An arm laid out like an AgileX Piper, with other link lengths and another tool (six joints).
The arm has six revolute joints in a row. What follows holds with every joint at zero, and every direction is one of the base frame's.
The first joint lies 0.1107 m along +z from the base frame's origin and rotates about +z.
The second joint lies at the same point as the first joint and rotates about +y.
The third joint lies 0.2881 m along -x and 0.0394 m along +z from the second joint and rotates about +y.
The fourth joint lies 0.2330 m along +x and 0.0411 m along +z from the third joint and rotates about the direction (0.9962, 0, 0.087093).
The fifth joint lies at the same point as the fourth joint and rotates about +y.
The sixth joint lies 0.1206 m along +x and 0.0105 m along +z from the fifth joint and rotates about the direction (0.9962, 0, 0.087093).
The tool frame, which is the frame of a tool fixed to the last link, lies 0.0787 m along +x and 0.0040 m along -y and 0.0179 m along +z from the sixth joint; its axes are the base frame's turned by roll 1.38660, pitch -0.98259 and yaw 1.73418 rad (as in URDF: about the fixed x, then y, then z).
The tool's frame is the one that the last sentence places.
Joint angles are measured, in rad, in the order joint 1, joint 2, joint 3, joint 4, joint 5, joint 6. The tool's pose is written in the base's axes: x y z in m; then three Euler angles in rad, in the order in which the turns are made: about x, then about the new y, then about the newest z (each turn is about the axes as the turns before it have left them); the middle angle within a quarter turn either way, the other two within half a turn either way. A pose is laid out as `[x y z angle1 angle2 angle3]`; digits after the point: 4 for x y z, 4 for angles.
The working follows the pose.
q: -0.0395 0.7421 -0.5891 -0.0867 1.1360 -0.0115
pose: [0.1328 -0.0245 0.1570 3.0520 0.3804 -0.5585]
Where each joint sits with the arm in this pose, in the base's axes (m; each line is computed from the numbers above, not from the rounded line before):
joint 1: 0.0000 0.0000 0.1107
joint 2: 0.0000 0.0000 0.1107
joint 3: -0.1856 0.0073 0.3344
joint 4: 0.0508 -0.0020 0.3396
joint 5: 0.0508 -0.0020 0.3396
joint 6: 0.0940 -0.0132 0.2270
the tool: 0.1328 -0.0245 0.1570

